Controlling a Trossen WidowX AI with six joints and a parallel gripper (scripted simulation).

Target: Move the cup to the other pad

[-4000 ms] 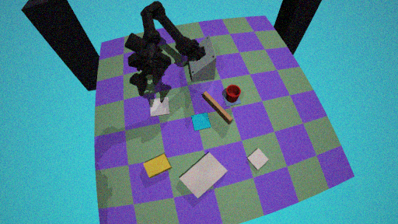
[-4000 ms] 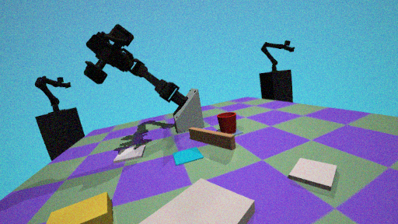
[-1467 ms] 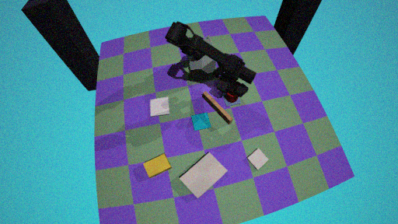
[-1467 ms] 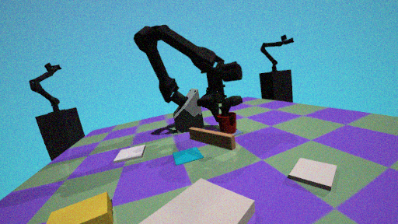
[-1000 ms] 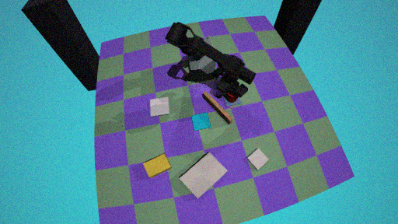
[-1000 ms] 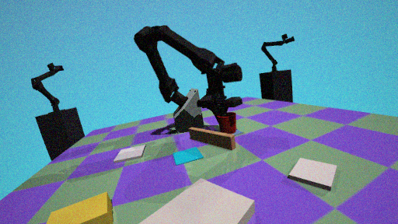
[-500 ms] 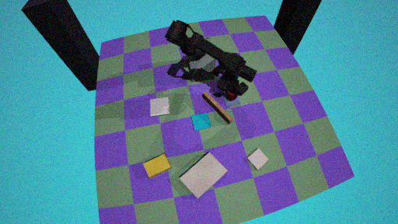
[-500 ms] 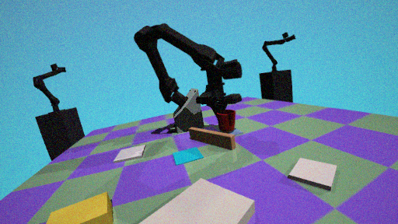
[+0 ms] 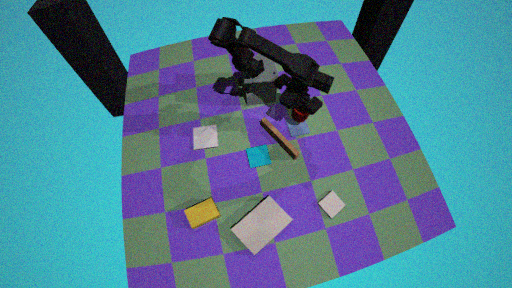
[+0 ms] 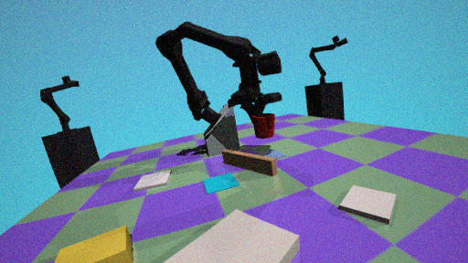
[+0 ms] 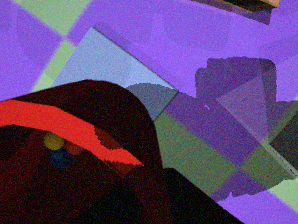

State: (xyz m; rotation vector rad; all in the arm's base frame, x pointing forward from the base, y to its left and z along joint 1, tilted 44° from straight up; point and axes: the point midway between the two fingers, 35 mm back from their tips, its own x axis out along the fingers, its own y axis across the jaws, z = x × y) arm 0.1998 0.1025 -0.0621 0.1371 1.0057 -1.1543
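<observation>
Now: the red cup 2 cm to the left of my gripper tip and 2 cm ahead of it. Round my gripper tip: yellow marble (4 cm ahead, 3 cm to the left, 2 cm below); then pale blue pad (11 cm below, 3 cm ahead, 2 cm to the left); then wooden block (9 cm below, 8 cm ahead, 7 cm to the right).
</observation>
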